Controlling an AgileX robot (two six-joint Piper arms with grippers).
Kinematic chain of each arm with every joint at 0, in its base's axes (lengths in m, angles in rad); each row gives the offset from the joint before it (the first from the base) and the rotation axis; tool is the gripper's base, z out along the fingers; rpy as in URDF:
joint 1: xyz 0 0 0.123 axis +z
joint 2: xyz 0 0 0 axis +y
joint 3: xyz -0.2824 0 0.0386 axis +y
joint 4: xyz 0.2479 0 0.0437 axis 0.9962 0 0.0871
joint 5: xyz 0 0 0 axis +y
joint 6: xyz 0.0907 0 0.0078 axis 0.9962 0 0.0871
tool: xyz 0 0 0 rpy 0 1.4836 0
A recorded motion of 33 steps. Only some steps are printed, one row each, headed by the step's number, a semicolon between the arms.
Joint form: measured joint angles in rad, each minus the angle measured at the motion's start. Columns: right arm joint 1, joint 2, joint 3, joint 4, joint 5, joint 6; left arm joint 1, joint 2, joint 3, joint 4, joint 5, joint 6.
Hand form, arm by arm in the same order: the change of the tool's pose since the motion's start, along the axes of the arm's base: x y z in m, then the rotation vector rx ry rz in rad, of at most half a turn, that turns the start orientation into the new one. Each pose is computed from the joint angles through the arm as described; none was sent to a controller.
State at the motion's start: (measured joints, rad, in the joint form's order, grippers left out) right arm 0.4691 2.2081 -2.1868 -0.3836 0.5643 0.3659; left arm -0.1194 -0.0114 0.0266 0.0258 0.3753 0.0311
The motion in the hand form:
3: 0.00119 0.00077 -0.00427 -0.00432 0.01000 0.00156; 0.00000 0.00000 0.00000 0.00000 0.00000 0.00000
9: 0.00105 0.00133 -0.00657 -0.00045 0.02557 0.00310; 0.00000 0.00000 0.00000 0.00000 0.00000 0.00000
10: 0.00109 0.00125 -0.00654 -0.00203 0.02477 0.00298; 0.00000 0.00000 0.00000 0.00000 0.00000 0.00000
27: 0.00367 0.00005 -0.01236 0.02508 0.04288 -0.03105; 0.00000 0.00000 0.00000 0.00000 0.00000 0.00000
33: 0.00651 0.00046 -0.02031 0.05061 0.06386 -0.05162; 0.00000 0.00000 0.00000 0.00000 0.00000 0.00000
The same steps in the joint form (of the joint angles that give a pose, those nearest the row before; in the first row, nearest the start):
3: 0.0000 0.0076 0.0000 0.0049 0.0025 -0.0049; 0.0000 0.0000 0.0000 0.0000 0.0000 0.0000
9: 0.0000 0.0101 0.0000 0.0221 0.0111 -0.0128; 0.0000 0.0000 0.0000 0.0000 0.0000 0.0000
10: 0.0000 0.0101 0.0000 0.0204 0.0111 -0.0129; 0.0000 0.0000 0.0000 0.0000 0.0000 0.0000
27: -0.0020 0.0210 0.0000 -0.0015 0.0173 0.0495; 0.0000 0.0000 0.0000 0.0000 0.0000 0.0000
33: -0.0035 0.0359 0.0000 -0.0036 0.0178 0.0894; 0.0000 0.0000 0.0000 0.0000 0.0000 0.0000

